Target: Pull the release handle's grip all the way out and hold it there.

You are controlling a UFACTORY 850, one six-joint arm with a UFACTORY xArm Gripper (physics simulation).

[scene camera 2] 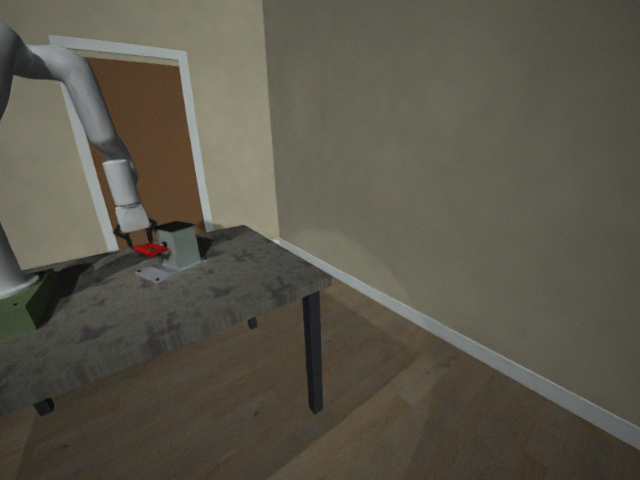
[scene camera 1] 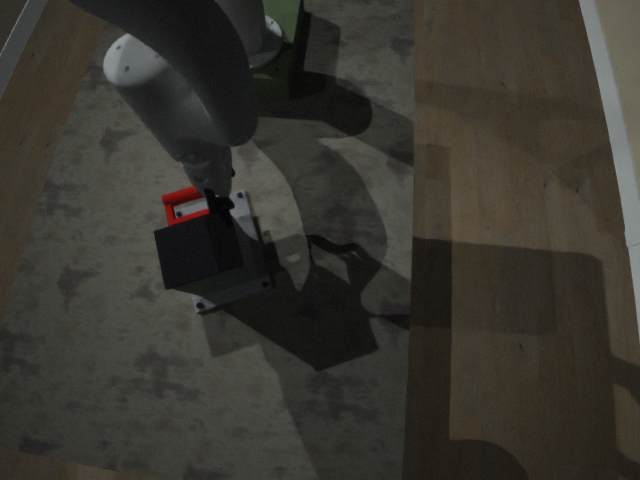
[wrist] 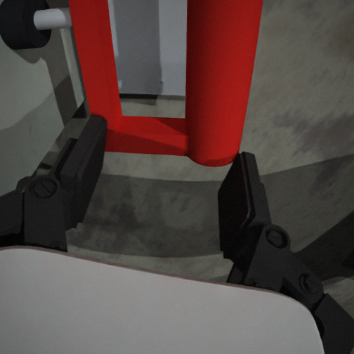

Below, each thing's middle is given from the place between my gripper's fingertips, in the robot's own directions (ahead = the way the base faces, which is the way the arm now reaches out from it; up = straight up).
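You'd find the light base plate (scene camera 1: 241, 213) 110 mm below my hand, and it's 30 mm to the right of the hand and 90 mm ahead of it.
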